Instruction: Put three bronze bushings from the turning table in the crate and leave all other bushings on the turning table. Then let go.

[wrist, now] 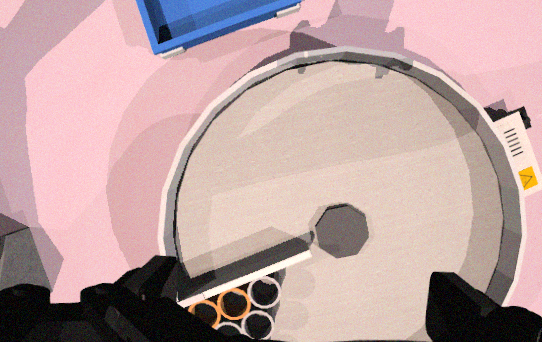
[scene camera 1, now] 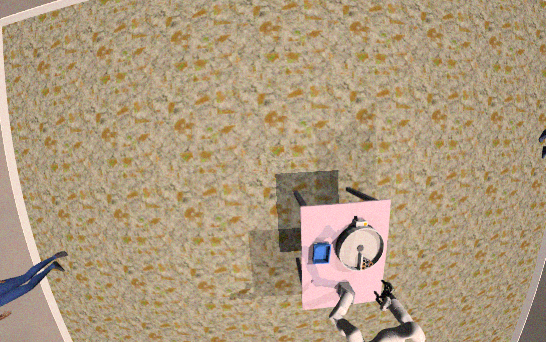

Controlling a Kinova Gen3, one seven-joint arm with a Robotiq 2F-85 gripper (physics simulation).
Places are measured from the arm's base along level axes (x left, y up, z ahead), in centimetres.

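Pixels of known places: gripper, fingertip midpoint: [wrist: 302, 293] [scene camera 1: 378, 285]; arm's base, link origin: [scene camera 1: 347, 295].
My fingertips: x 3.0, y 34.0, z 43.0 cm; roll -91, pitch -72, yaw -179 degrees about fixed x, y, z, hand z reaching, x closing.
Ahead of a thing's pixels: the offset from my fingertips to its middle. "pt": to the spot under its first point. Level surfaces: height alone.
The turning table {dx -7.5, dy -39.2, dz +4.3 cm} [scene camera 1: 369, 237] [wrist: 350, 150] is a round beige disc with a raised rim. Bushings sit against its bar near the rim. In the wrist view, two are bronze, one bronze bushing {dx -11.8, dy -37.2, dz -9.9 cm} [wrist: 234, 289] and another bronze bushing {dx -12.3, dy -37.2, dz -13.6 cm} [wrist: 218, 314] partly behind the left finger. Several pale ones stand beside them, including a pale bushing {dx -11.2, dy -37.2, dz -6.1 cm} [wrist: 280, 292] and a pale bushing {dx -15.0, dy -37.2, dz -7.9 cm} [wrist: 272, 326]; the rest of the group is cut off. The blue crate {dx +27.0, dy -41.9, dz -3.1 cm} [scene camera 1: 315, 254] [wrist: 220, 33] stands left of the turning table in the scene view; no bushing shows in it. My gripper [scene camera 1: 381, 291] [wrist: 302, 293] is open and empty, above the table edge near the bushings.
A bar [scene camera 1: 360, 257] [wrist: 250, 274] runs from the grey hub {dx -7.5, dy -38.7, dz +4.3 cm} [scene camera 1: 360, 248] [wrist: 342, 231] towards the rim. A white box {pt dx -4.4, dy -38.5, dz +28.2 cm} [scene camera 1: 362, 223] [wrist: 515, 145] with a yellow label is at the turning table's outer side. All stand on the pink table {dy -44.3 cm} [scene camera 1: 325, 220] [wrist: 65, 150].
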